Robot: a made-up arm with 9 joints. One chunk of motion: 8 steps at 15 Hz.
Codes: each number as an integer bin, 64 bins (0 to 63) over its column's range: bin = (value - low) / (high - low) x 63, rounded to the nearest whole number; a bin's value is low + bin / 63 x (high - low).
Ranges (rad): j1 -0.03..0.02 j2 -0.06..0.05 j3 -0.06..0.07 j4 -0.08..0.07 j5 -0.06..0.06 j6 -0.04..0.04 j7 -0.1..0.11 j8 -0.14..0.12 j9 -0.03..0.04
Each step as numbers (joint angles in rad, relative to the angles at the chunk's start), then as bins.
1 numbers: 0.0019 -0.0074 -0.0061 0.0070 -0.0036 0.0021 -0.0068 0.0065 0.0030
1 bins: 40 30 26 37 30 33 28 35 30
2 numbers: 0.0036 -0.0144 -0.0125 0.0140 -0.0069 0.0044 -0.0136 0.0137 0.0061
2 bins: 42 26 23 39 28 35 26 37 32
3 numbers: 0.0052 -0.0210 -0.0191 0.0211 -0.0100 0.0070 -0.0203 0.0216 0.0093
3 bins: 44 22 20 42 26 37 24 39 35
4 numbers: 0.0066 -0.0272 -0.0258 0.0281 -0.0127 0.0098 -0.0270 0.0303 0.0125
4 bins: 46 19 17 45 25 39 22 41 38
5 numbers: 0.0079 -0.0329 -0.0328 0.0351 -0.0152 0.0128 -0.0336 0.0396 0.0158
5 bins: 48 16 13 48 24 42 20 44 41
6 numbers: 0.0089 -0.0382 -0.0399 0.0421 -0.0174 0.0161 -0.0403 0.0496 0.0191
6 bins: 49 12 10 51 22 44 18 46 44
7 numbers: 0.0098 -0.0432 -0.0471 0.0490 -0.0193 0.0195 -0.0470 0.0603 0.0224
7 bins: 50 10 6 54 21 47 16 49 47
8 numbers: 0.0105 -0.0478 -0.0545 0.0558 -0.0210 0.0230 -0.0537 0.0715 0.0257
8 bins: 51 7 3 57 20 50 14 51 50
